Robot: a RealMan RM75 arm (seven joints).
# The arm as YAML. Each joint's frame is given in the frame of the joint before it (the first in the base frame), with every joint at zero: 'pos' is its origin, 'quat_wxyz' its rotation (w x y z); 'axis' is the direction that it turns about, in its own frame. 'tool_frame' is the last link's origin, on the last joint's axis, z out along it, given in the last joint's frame.
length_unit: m
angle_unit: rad
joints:
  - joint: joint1
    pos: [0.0, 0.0, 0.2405]
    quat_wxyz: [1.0, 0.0, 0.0, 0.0]
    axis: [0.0, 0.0, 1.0]
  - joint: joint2
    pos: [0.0, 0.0, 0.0]
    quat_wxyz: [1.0, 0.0, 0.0, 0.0]
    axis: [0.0, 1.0, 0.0]
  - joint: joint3
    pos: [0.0, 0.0, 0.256]
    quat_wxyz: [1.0, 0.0, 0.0, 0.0]
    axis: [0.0, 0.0, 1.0]
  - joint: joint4
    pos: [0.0, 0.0, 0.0]
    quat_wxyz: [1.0, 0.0, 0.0, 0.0]
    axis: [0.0, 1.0, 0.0]
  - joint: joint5
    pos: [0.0, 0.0, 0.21]
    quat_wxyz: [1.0, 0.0, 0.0, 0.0]
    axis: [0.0, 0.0, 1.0]
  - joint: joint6
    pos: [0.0, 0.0, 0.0]
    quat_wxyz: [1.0, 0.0, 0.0, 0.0]
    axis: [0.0, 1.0, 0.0]
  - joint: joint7
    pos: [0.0, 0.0, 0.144]
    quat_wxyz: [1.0, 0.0, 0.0, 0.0]
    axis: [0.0, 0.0, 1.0]
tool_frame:
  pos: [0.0, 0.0, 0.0]
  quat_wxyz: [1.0, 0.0, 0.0, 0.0]
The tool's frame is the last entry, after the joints.
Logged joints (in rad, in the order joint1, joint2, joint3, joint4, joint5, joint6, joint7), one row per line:
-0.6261, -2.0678, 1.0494, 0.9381, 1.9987, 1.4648, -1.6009
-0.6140, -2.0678, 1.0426, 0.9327, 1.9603, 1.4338, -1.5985
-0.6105, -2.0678, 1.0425, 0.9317, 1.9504, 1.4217, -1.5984
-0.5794, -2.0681, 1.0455, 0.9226, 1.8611, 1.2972, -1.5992
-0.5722, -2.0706, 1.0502, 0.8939, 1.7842, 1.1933, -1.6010
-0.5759, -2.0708, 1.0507, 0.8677, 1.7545, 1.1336, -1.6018
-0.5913, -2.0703, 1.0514, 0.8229, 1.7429, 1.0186, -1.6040
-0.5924, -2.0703, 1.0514, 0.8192, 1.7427, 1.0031, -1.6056
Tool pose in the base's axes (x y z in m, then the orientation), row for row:
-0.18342, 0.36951, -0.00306, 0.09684, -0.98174, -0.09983, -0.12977
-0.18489, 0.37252, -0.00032, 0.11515, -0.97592, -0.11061, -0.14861
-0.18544, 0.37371, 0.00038, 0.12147, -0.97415, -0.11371, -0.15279
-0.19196, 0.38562, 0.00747, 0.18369, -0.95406, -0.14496, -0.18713
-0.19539, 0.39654, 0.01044, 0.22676, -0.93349, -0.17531, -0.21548
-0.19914, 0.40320, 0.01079, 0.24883, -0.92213, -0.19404, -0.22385
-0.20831, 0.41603, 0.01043, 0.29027, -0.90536, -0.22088, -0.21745
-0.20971, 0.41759, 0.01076, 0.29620, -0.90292, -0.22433, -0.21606
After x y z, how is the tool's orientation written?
As a quaternion, w x y z.
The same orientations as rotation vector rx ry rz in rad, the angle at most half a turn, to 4 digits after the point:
-2.9075, -0.2956, -0.3843
-2.8597, -0.3241, -0.4355
-2.8442, -0.3320, -0.4461
-2.6905, -0.4088, -0.5277
-2.5726, -0.4831, -0.5938
-2.5122, -0.5286, -0.6098
-2.4150, -0.5892, -0.5800
-2.4013, -0.5966, -0.5746

